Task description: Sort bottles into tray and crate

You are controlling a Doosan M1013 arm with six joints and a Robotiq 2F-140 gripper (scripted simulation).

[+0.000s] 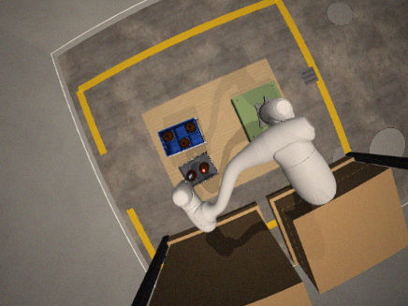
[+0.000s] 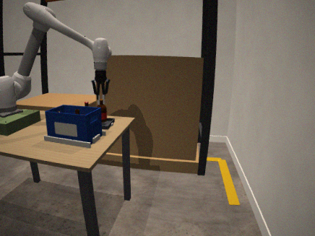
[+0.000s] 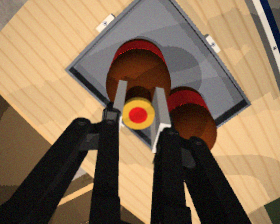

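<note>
Right now my hand is 8 cm above the brown capped bottle. Also, from my hand: grey tray: 5 cm behind, 2 cm to the right, 17 cm below; then blue crate: 29 cm to the right, 10 cm below; then uncapped bottle: 10 cm ahead, 32 cm to the right, 9 cm below.
</note>
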